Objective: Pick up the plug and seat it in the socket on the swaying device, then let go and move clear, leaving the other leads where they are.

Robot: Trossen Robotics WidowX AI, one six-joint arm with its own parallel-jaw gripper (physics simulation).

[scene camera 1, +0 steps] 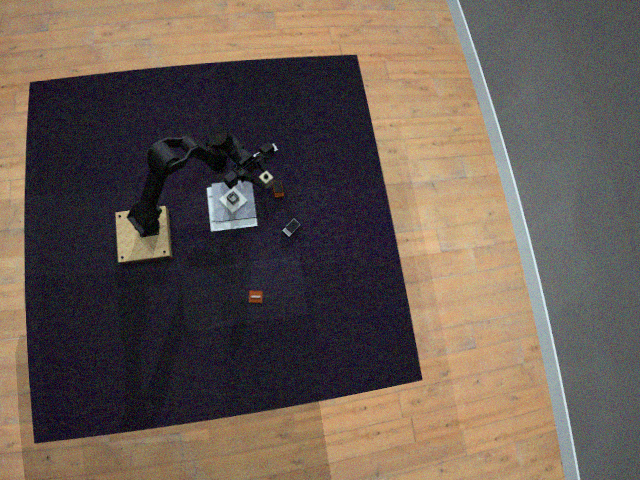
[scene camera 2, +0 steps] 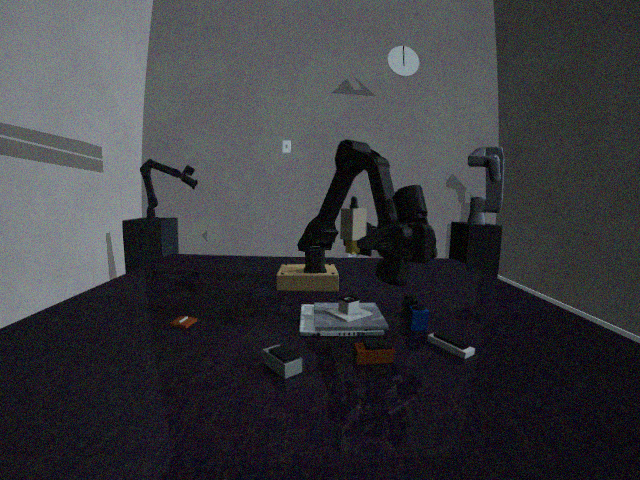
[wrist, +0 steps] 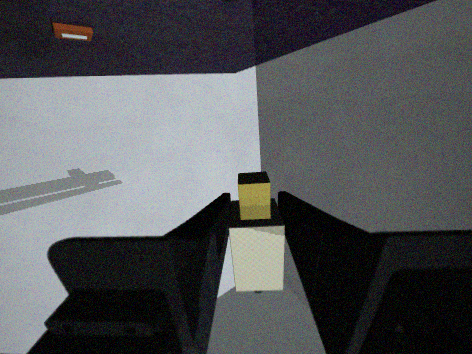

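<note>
The plug (scene camera 1: 265, 177) (scene camera 2: 354, 223) (wrist: 257, 257) has a cream block body and a yellow tip, which points down in scene camera 2. My gripper (scene camera 2: 357, 238) (wrist: 254, 198) is shut on the plug and holds it high above the mat. In scene camera 1 the plug shows to the upper right of the socket. The socket (scene camera 1: 233, 196) (scene camera 2: 348, 305) is a small pale block with a dark top opening, on a white diamond plate. That plate lies on the grey and white slabs of the device (scene camera 1: 249, 212) (scene camera 2: 321, 311). The socket does not show in the wrist view.
An orange box (scene camera 1: 278, 193) (scene camera 2: 374, 354), a grey box (scene camera 1: 291, 227) (scene camera 2: 283, 361), a blue block (scene camera 2: 419, 319) and a white tray (scene camera 2: 451, 345) lie around the device. A flat orange piece (scene camera 1: 255, 296) (scene camera 2: 184, 321) (wrist: 73, 32) lies farther off. The arm stands on a wooden base (scene camera 1: 126, 248) (scene camera 2: 307, 283).
</note>
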